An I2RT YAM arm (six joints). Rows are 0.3 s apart.
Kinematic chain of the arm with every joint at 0, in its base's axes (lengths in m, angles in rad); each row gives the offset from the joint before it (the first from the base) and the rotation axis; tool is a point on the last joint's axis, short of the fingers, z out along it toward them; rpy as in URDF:
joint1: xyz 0 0 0.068 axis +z
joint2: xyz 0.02 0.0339 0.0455 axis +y
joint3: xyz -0.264 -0.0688 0 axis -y
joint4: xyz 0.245 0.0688 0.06 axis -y
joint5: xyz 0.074 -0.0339 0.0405 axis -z
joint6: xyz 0.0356 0 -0.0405 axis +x
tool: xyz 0 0 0 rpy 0 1.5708 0
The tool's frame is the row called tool.
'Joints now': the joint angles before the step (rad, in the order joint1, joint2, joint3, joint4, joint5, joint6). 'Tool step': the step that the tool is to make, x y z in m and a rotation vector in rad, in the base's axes. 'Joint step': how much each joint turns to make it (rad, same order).
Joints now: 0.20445 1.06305 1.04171 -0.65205 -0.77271 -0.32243
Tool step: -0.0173 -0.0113 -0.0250 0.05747 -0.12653 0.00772
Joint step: -0.04657 -0.13346 -0.20381 0.20185 -0.06373 -0.00469
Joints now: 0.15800 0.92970 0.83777 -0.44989 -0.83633 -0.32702
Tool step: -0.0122 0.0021 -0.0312 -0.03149 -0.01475 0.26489
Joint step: -0.00020 0.02297 -0.05513 -0.16997 -0.18995 -0.31883
